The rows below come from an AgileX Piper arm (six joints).
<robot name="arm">
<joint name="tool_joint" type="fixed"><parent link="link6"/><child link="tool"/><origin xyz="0 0 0" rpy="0 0 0"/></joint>
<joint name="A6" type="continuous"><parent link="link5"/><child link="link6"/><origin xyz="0 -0.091 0" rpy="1.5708 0 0"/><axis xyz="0 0 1"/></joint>
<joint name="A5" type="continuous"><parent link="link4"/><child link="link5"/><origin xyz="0 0 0" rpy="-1.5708 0 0"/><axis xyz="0 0 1"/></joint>
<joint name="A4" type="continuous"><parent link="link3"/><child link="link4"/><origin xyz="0.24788 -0.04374 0" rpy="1.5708 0 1.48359"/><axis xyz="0 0 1"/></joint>
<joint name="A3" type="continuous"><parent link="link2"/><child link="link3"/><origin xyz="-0.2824 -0.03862 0" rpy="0 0 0"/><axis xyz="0 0 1"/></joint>
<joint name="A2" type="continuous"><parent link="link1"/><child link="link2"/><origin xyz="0 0 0" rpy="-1.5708 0 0"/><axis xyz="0 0 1"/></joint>
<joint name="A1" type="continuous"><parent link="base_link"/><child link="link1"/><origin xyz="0 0 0.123" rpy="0 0 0"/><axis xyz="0 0 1"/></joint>
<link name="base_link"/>
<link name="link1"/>
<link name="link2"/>
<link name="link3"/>
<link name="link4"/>
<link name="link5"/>
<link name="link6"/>
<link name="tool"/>
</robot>
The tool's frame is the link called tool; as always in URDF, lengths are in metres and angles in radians. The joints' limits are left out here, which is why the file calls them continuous.
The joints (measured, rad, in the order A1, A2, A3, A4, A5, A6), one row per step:
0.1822, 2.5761, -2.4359, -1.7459, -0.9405, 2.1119
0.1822, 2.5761, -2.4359, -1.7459, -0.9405, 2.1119
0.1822, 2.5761, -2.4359, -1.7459, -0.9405, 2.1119
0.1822, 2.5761, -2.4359, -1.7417, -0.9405, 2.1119
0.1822, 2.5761, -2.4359, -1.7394, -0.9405, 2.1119
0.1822, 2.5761, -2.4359, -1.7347, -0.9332, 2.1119
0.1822, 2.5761, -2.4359, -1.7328, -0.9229, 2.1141
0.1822, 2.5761, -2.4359, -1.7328, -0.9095, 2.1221
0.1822, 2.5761, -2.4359, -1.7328, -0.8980, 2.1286
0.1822, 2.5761, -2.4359, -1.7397, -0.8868, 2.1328
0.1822, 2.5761, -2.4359, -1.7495, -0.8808, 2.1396
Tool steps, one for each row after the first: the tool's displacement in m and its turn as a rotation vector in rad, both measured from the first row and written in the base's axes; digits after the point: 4 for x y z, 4 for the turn. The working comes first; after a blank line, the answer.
Tool pose at each row, in the base's axes (x y z in m, rotation vector in rad; the steps are taken from these numbers as rounded here):
0.5411, 0.1733, 0.2348, -0.5974, 1.7978, 1.1440
0.5411, 0.1733, 0.2348, -0.5974, 1.7978, 1.1440
0.5411, 0.1733, 0.2348, -0.5974, 1.7978, 1.1440
0.5411, 0.1734, 0.2351, -0.5944, 1.7957, 1.1476
0.5411, 0.1734, 0.2352, -0.5928, 1.7946, 1.1496
0.5417, 0.1732, 0.2356, -0.5833, 1.7920, 1.1481
0.5426, 0.1728, 0.2358, -0.5713, 1.7918, 1.1434
0.5437, 0.1722, 0.2359, -0.5533, 1.7951, 1.1386
0.5446, 0.1718, 0.2359, -0.5380, 1.7976, 1.1342
0.5455, 0.1712, 0.2355, -0.5300, 1.8022, 1.1224
0.5460, 0.1708, 0.2349, -0.5261, 1.8095, 1.1138

0.0000, 0.0000, 0.0000, 0.0000, 0.0000, 0.0000
0.0000, 0.0000, 0.0000, 0.0000, 0.0000, 0.0000
0.0000, 0.0001, 0.0003, 0.0041, 0.0007, -0.0003
0.0000, 0.0001, 0.0004, 0.0063, 0.0012, -0.0004
0.0006, -0.0001, 0.0008, 0.0108, 0.0007, -0.0078
0.0015, -0.0005, 0.0010, 0.0134, 0.0012, -0.0184
0.0026, -0.0011, 0.0011, 0.0167, 0.0059, -0.0328
0.0035, -0.0015, 0.0011, 0.0194, 0.0097, -0.0453
0.0044, -0.0021, 0.0007, 0.0144, 0.0099, -0.0566
0.0049, -0.0025, 0.0001, 0.0079, 0.0126, -0.0633

